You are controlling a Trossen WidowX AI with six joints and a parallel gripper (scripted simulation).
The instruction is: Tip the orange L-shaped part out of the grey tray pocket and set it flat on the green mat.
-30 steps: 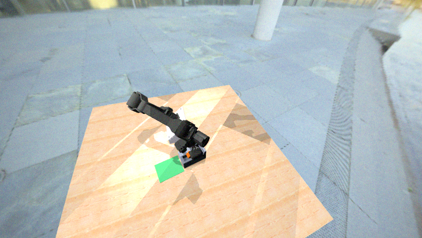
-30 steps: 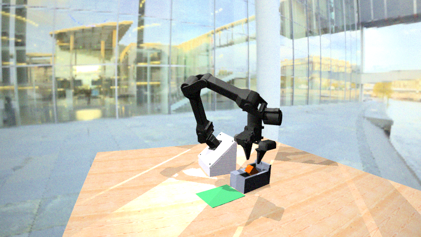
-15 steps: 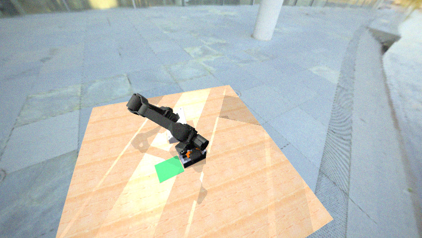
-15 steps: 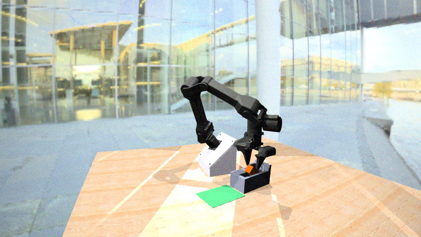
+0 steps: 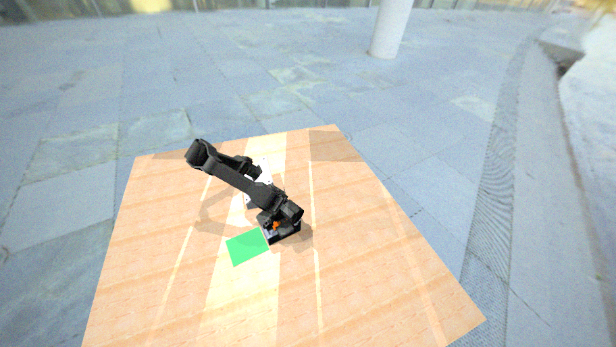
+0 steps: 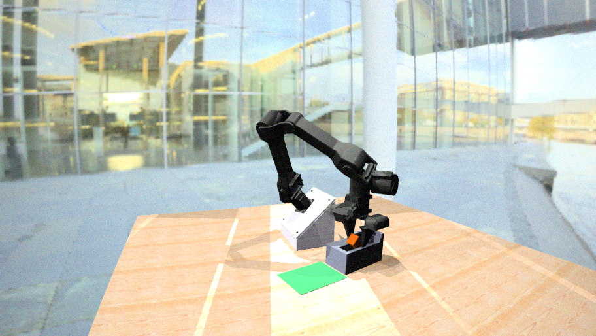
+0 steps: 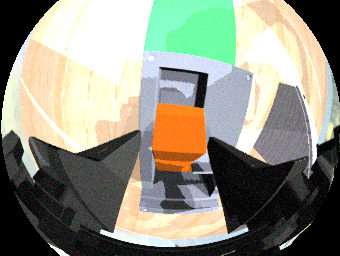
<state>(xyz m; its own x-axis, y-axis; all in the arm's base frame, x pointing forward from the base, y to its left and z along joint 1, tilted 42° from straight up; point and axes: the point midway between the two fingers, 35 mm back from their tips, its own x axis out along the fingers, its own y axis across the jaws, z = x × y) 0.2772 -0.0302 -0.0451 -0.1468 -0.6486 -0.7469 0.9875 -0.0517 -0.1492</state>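
Right now the orange L-shaped part is 3 cm to the left of my gripper tip, 3 cm below it and 2 cm behind it. Round my gripper tip: green mat 15 cm to the right, 8 cm below, 1 cm behind.
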